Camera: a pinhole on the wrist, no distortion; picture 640 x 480 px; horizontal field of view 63.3 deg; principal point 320.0 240.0 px. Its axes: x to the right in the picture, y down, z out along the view. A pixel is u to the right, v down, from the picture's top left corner.
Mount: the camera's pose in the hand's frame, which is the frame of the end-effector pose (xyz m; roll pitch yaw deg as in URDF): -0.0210 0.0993 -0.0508 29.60 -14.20 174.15
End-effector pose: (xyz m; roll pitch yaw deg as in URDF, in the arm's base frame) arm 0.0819 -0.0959 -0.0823 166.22 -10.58 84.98
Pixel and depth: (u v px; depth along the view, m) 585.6 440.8 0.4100
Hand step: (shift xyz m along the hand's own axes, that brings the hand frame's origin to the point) -0.1106 0.1734 0.4222
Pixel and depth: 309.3 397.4 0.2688
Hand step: 0.0575 0.1535 0.2134
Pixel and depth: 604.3 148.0 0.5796
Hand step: -0.1782 0.4930 0.4664
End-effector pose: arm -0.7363 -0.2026 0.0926 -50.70 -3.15 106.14
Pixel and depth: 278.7 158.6 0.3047
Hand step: 0.0808 0.2819 0.1772
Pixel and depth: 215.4 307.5 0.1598
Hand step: 0.0527 0.1529 0.0860
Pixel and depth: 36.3 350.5 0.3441
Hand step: 0.2530 0.1781 0.2282
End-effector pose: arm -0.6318 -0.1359 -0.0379 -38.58 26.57 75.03
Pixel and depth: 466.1 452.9 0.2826
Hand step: -0.0198 0.1382 0.2624
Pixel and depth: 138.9 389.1 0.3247
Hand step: 0.1765 0.1588 0.2398
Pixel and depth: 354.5 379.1 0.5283
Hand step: 0.0884 0.2267 0.4709
